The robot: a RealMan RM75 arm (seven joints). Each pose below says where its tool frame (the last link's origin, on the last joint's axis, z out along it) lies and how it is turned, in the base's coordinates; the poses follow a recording.
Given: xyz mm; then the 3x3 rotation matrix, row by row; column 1 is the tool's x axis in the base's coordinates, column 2 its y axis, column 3 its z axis. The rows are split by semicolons.
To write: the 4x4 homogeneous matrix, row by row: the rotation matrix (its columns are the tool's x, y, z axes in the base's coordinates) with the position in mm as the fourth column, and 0 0 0 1 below. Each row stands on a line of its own. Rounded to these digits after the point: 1 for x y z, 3 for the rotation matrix.
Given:
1: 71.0 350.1 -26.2; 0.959 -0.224 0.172; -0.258 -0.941 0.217; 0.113 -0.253 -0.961
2: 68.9 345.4 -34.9; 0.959 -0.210 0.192; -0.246 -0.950 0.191; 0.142 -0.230 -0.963
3: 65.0 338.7 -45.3; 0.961 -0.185 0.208; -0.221 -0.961 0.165; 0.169 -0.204 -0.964
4: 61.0 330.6 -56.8; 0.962 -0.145 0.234; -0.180 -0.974 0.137; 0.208 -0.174 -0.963
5: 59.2 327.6 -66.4; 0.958 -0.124 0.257; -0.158 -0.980 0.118; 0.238 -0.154 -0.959
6: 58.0 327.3 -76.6; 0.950 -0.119 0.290; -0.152 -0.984 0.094; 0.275 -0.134 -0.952
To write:
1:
0.959 -0.224 0.172 71.0
-0.258 -0.941 0.217 350.1
0.113 -0.253 -0.961 -26.2
0 0 0 1

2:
0.959 -0.210 0.192 68.9
-0.246 -0.950 0.191 345.4
0.142 -0.230 -0.963 -34.9
0 0 0 1

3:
0.961 -0.185 0.208 65.0
-0.221 -0.961 0.165 338.7
0.169 -0.204 -0.964 -45.3
0 0 0 1

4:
0.962 -0.145 0.234 61.0
-0.180 -0.974 0.137 330.6
0.208 -0.174 -0.963 -56.8
0 0 0 1

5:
0.958 -0.124 0.257 59.2
-0.158 -0.980 0.118 327.6
0.238 -0.154 -0.959 -66.4
0 0 0 1

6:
0.950 -0.119 0.290 58.0
-0.152 -0.984 0.094 327.3
0.275 -0.134 -0.952 -76.6
0 0 0 1

